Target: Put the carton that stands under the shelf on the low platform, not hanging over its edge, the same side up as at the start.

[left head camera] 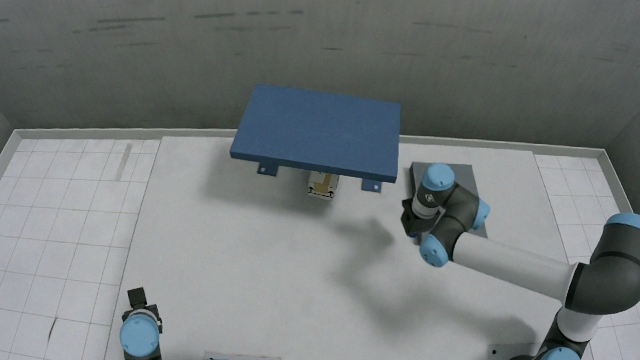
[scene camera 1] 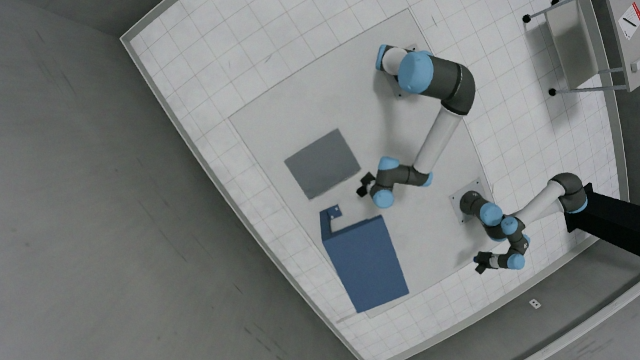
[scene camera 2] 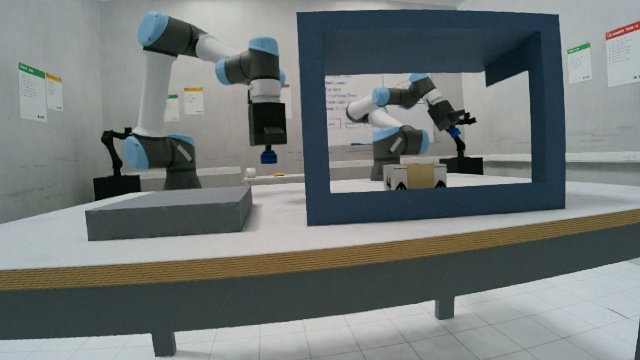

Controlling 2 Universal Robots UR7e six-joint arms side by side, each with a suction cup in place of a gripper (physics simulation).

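Places are measured from the left arm's base along level axes (x ahead, y left, z up), in centimetres.
Pixels of known places: left hand, tool point: [scene camera 2: 456, 135]; right hand, tool point: [scene camera 2: 269, 163]; left arm's base, link origin: [scene camera 1: 470, 202].
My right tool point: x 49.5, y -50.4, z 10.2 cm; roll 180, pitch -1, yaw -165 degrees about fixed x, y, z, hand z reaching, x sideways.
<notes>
For each thing: its top centre in the pictures, then the offset to it from my right tool point.
- white carton with a tan band, top centre: [scene camera 2: 411, 164] [left head camera: 325, 168] dx +24.0, dy +27.5, dz -1.4 cm
- blue shelf, top centre: [scene camera 2: 411, 40] [left head camera: 320, 125] [scene camera 1: 369, 270] dx +20.8, dy +30.3, dz +24.1 cm
- low grey platform, top centre: [scene camera 2: 187, 195] [left head camera: 449, 199] [scene camera 1: 323, 165] dx +15.9, dy -16.7, dz -5.4 cm
A white carton with a tan band [left head camera: 322, 186] [scene camera 2: 420, 176] stands on the table under the blue shelf [left head camera: 320, 132] [scene camera 1: 367, 265] [scene camera 2: 435, 206]. Part of it shows at the shelf's front edge in the left head camera; the shelf hides it in scene camera 1. The low grey platform [left head camera: 459, 171] [scene camera 1: 322, 164] [scene camera 2: 167, 220] lies beside the shelf with nothing on it. My right gripper [left head camera: 414, 235] [scene camera 1: 366, 185] [scene camera 2: 269, 157] is open, its blue cup pointing down, empty, above the table near the platform. My left gripper [scene camera 1: 475, 259] [scene camera 2: 454, 132] is open and empty, well away from the carton.
The shelf has a top board, side walls and foot brackets [left head camera: 371, 186] [scene camera 1: 335, 211]. The right forearm [left head camera: 515, 265] [scene camera 1: 437, 141] reaches over the table beside the platform. A black stand [scene camera 1: 607, 220] is near the left arm. A wheeled cart [scene camera 1: 572, 45] stands off the table.
</notes>
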